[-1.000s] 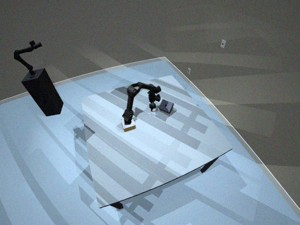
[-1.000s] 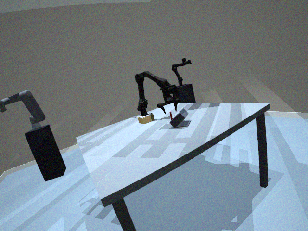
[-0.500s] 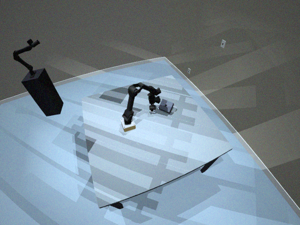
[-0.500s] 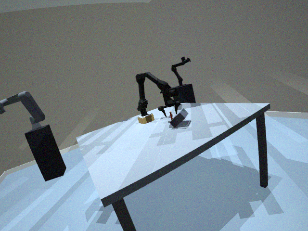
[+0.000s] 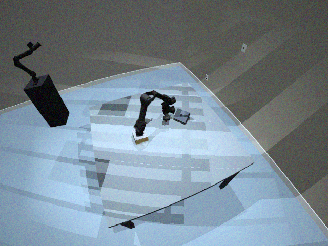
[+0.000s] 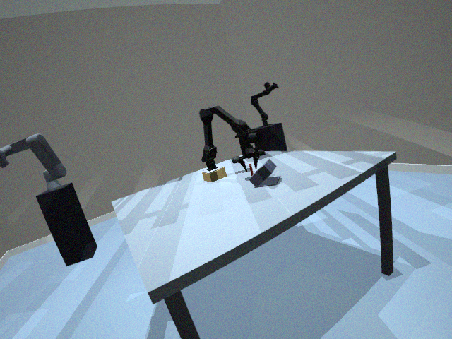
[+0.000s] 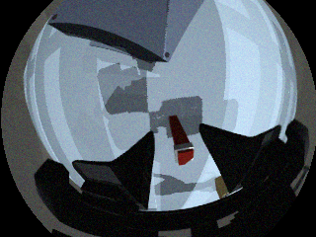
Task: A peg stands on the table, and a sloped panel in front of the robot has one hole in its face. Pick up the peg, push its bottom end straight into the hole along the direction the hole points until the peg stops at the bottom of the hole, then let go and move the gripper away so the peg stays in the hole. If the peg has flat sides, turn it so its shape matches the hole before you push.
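Now: gripper tip 160 mm short of the panel, 10 mm to the left of it and 10 mm below it. Also, from my gripper tip: red peg 20 mm above.
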